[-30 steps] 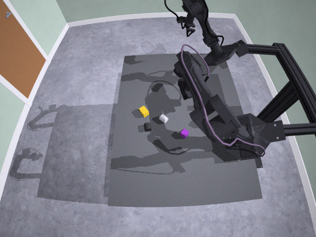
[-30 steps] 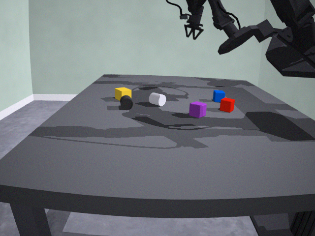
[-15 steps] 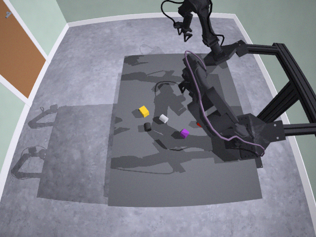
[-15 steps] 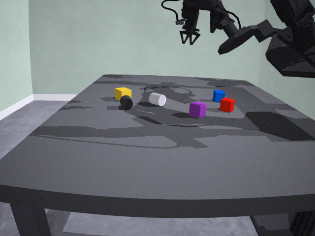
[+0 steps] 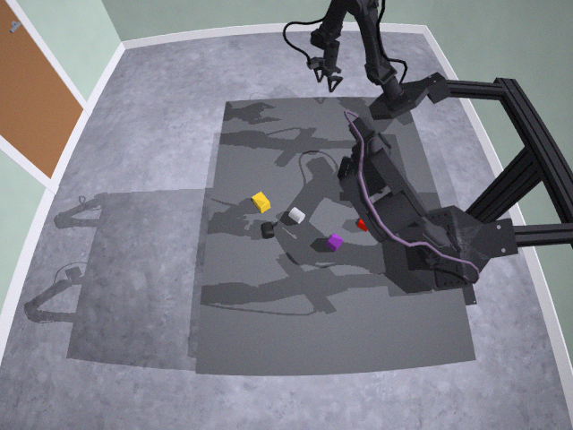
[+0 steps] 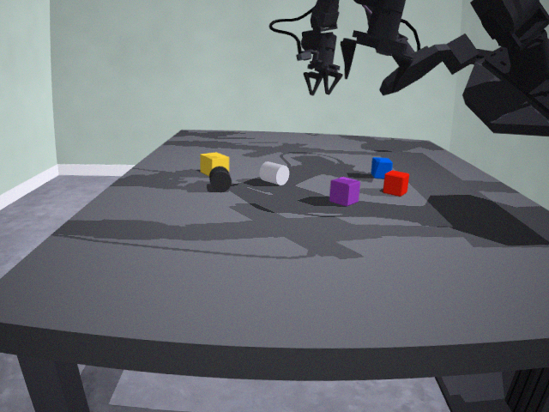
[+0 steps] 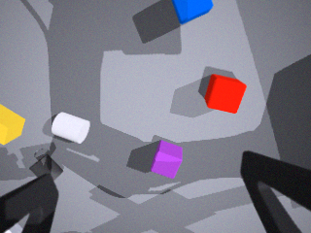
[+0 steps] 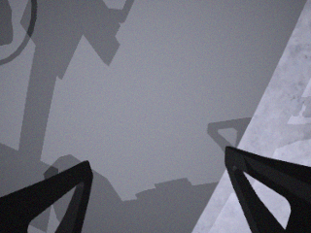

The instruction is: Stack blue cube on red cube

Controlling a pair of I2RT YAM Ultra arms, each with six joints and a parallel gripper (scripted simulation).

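Right now my left hand is 60 mm past the blue cube, 90 mm to the left of it and 200 mm above it. From my left hand the other things lie so: purple cube 60 mm ahead, 100 mm to the left, 200 mm below; then white cylinder 180 mm ahead, 10 mm to the right, 200 mm below; then red cube 60 mm behind, 40 mm to the left, 200 mm below.
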